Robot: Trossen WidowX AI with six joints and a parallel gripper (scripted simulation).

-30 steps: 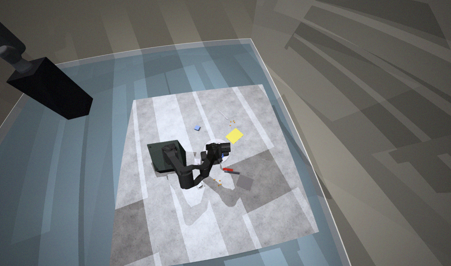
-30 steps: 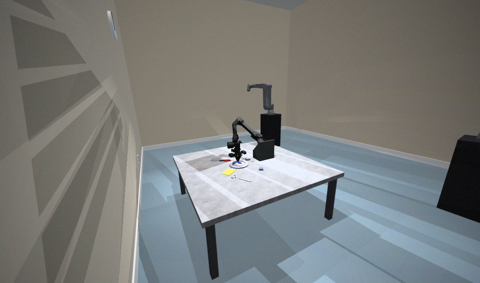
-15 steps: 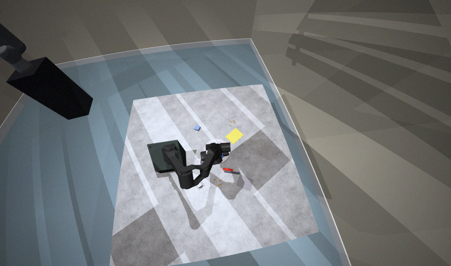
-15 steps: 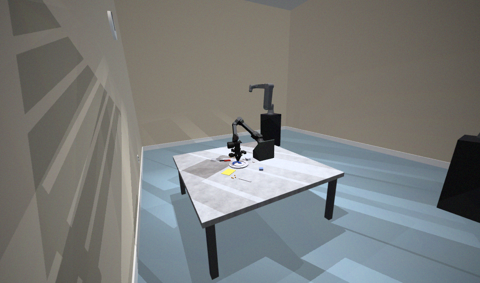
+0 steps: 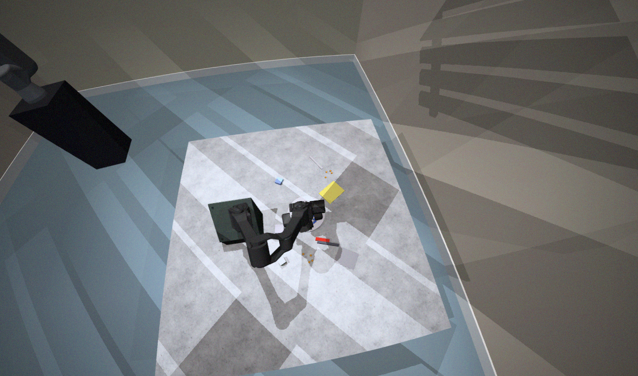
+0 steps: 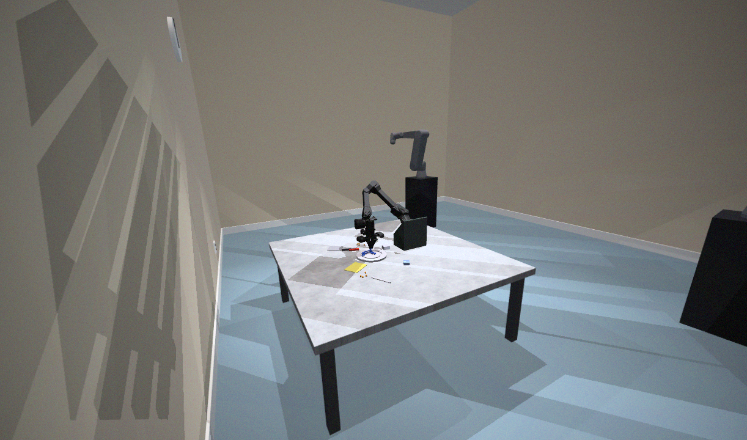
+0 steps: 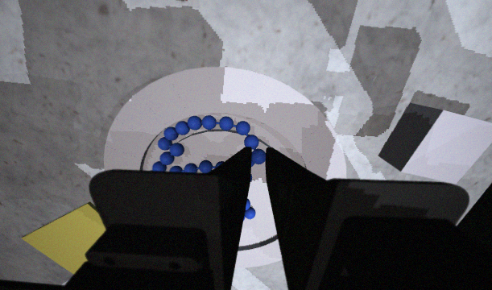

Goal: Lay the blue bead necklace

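Now: gripper tip 50 mm to the right of the round white bead board, 30 mm short of it and 20 mm above it. Also, from my gripper tip: cream cube: 160 mm to the right, 140 mm behind, 10 mm below; yellow sheet: 200 mm ahead, 140 mm to the left, 30 mm below; grey tool: 120 mm to the right, 80 mm ahead, 20 mm below.
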